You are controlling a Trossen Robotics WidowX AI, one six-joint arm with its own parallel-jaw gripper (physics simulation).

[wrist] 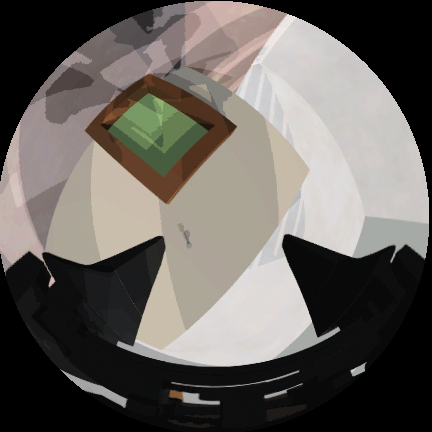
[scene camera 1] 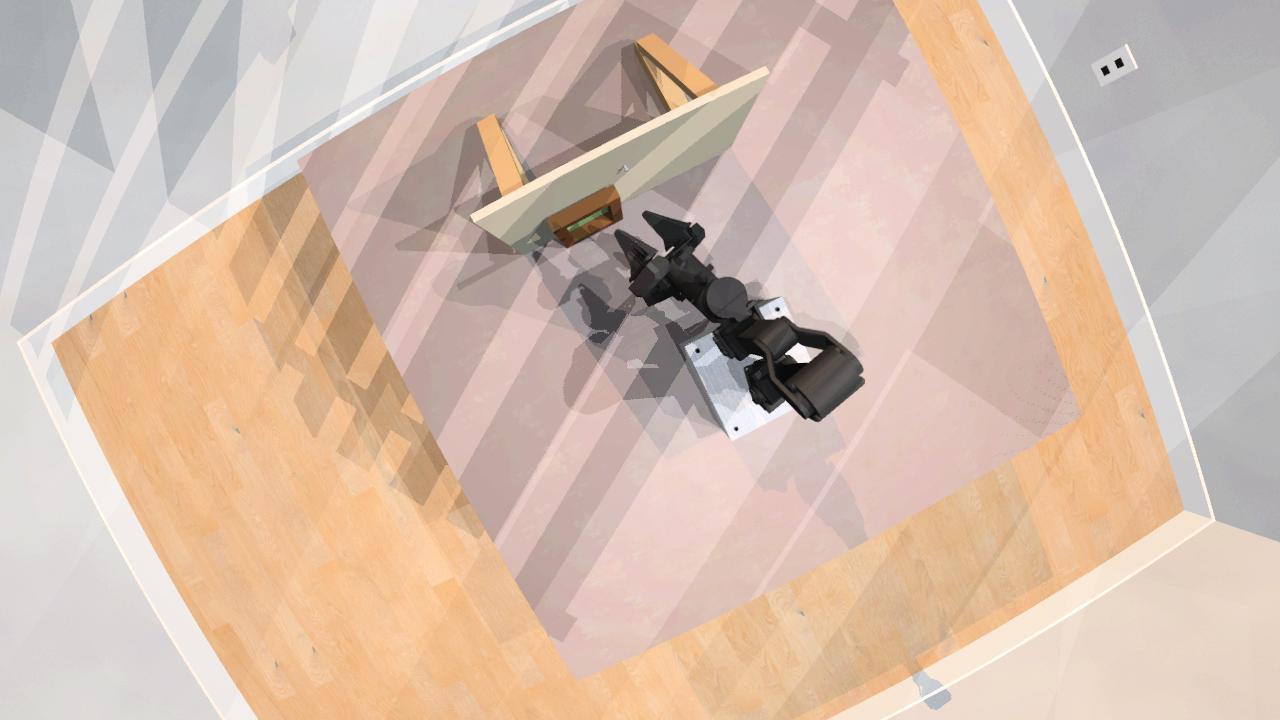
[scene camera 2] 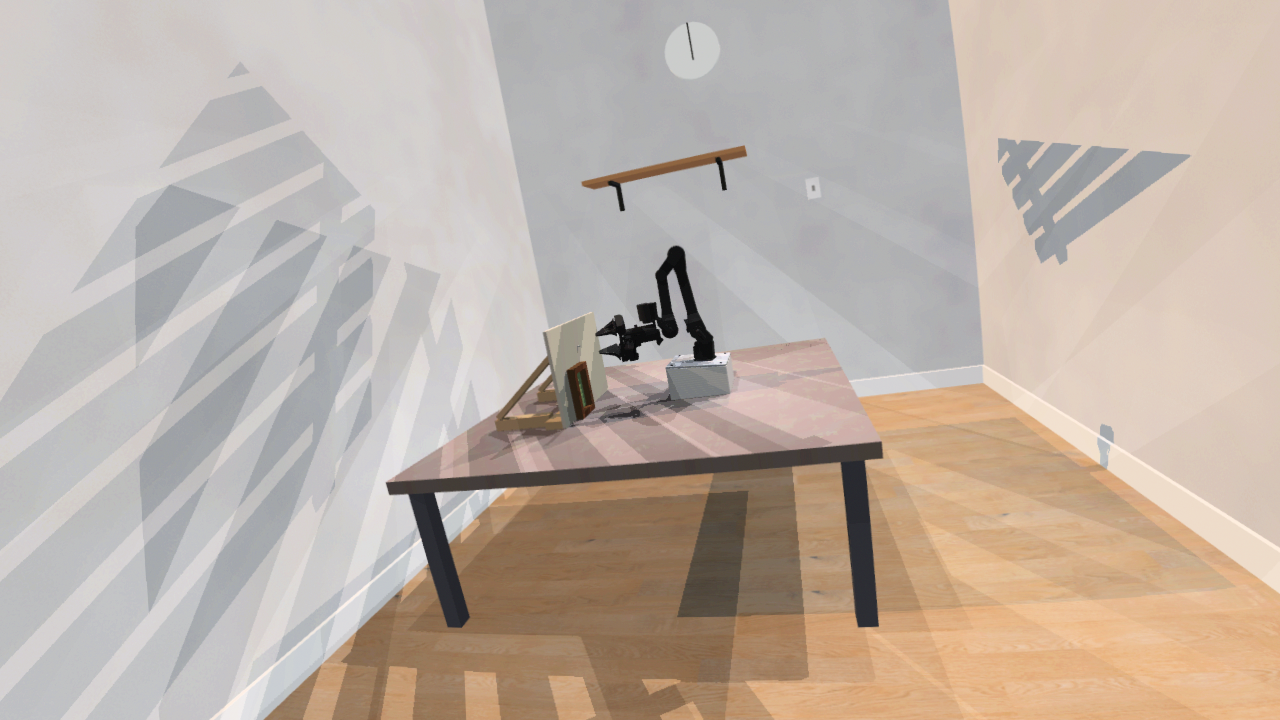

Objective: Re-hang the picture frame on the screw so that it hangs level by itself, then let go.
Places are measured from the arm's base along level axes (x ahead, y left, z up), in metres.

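Where they show: gripper, fingertip midpoint: (wrist: 224, 241) (scene camera 1: 630, 221) (scene camera 2: 597, 343); arm's base at its link origin: (scene camera 1: 764, 378) (scene camera 2: 705, 358).
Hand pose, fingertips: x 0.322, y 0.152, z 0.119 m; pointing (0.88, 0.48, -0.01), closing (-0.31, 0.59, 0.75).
Observation:
Things, the pixels of their centre, and the offset from my fingertips. Level surfaces: height alone.
- brown picture frame at the middle of its body: (wrist: 152, 124) (scene camera 1: 587, 218) (scene camera 2: 580, 389) dx +0.060, dy +0.065, dz -0.139 m
- small grey screw at the middle of its body: (wrist: 188, 244) (scene camera 1: 625, 168) (scene camera 2: 579, 346) dx +0.083, dy -0.020, dz -0.004 m
- pinkish table at its surface level: dz -0.224 m
The brown picture frame (scene camera 1: 581, 207) (scene camera 2: 572, 394) (wrist: 131, 159), with a green picture, is low against the face of the upright board (scene camera 1: 698, 152) (scene camera 2: 563, 349) (wrist: 235, 190). It appears to stand on the table, off the screw. The small grey screw (scene camera 1: 623, 168) (scene camera 2: 579, 349) (wrist: 187, 241) sticks out of the board, above and to the right of the frame in scene camera 1. My gripper (scene camera 1: 632, 223) (scene camera 2: 598, 342) (wrist: 225, 241) is wide open and empty, in front of the board near screw height. It is apart from the frame. The frame's back and any hanger are hidden.
Wooden struts (scene camera 1: 501, 154) (scene camera 2: 524, 391) prop the board from behind. My arm's base stands on a pale block (scene camera 1: 716, 389) (scene camera 2: 699, 379) in front of the board. The pinkish table (scene camera 1: 554, 537) (scene camera 2: 760, 429) carries them all. A shelf (scene camera 2: 666, 166) is on the far wall.

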